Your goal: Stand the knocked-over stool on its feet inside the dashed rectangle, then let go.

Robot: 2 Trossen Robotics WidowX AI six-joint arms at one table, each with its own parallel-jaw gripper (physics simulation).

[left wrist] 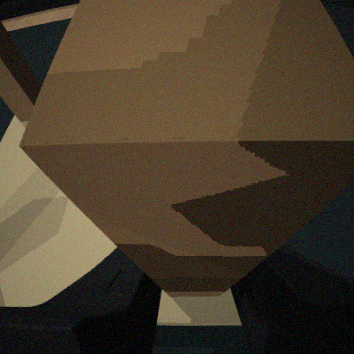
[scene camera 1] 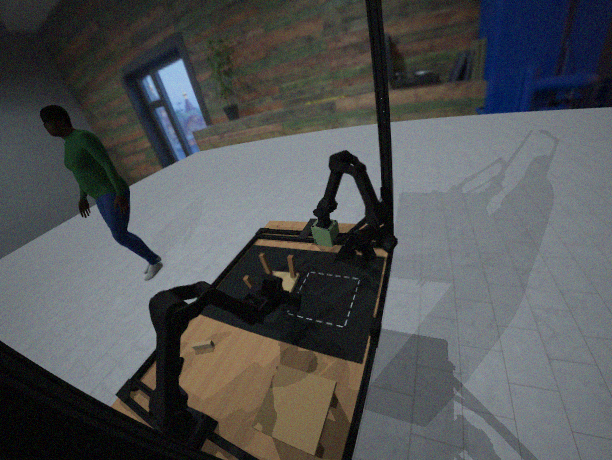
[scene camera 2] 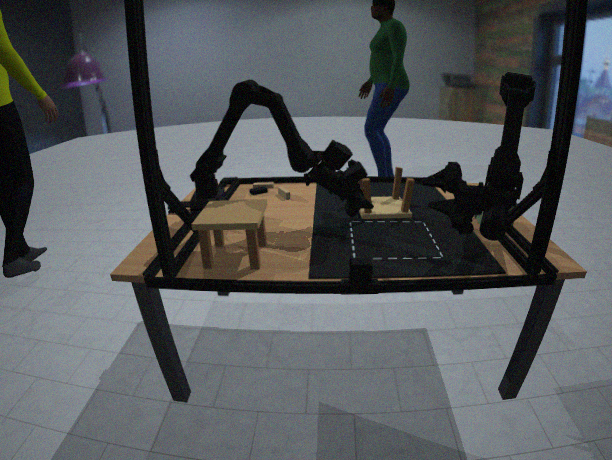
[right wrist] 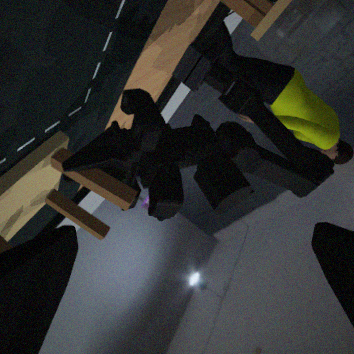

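The knocked-over stool (scene camera 1: pixel 286 281) (scene camera 2: pixel 382 206) (right wrist: pixel 31 184) lies upside down, its pale seat low over the dark mat and its brown legs pointing up. It is beside the dashed rectangle (scene camera 1: pixel 352 303) (scene camera 2: pixel 397 258), behind it in scene camera 2. My left gripper (scene camera 2: pixel 365 204) is shut on one stool leg (left wrist: pixel 165 100), which fills much of the left wrist view; the fingers hide its lower part. My right gripper (right wrist: pixel 196 236) is open and empty, to the right of the stool in scene camera 2.
A wooden stool-like table (scene camera 1: pixel 300 405) (scene camera 2: pixel 232 215) stands upright on the bare wood at the left in scene camera 2. A small block (scene camera 1: pixel 202 346) (scene camera 2: pixel 283 193) and a black piece (scene camera 2: pixel 258 190) lie behind it. A green box (scene camera 1: pixel 325 233) is near the right arm.
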